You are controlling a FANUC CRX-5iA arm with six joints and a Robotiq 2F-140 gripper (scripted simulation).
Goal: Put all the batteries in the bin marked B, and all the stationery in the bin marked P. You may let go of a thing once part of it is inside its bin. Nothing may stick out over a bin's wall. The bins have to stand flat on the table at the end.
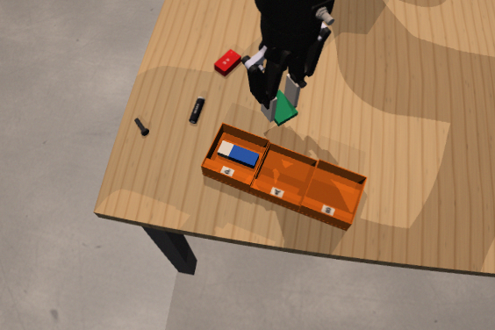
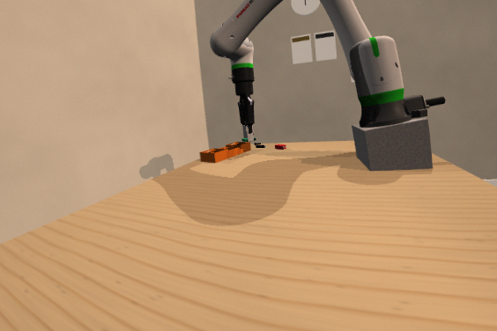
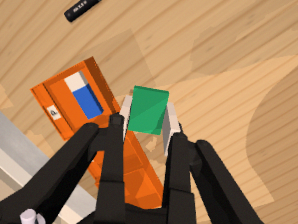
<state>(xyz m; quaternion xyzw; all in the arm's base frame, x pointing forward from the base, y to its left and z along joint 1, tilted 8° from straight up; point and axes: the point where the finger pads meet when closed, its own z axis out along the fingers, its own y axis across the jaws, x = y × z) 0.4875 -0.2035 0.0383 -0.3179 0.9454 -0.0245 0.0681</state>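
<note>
Now: the white-and-blue eraser 8 cm below my hand, 7 cm to the right of it and 6 cm ahead of it. From my hand the other things lie so: orange bin row: 10 cm ahead, 7 cm below, 1 cm to the left; black cylindrical battery: 14 cm to the right, 9 cm below, 2 cm behind; green pad: 3 cm below.
</note>
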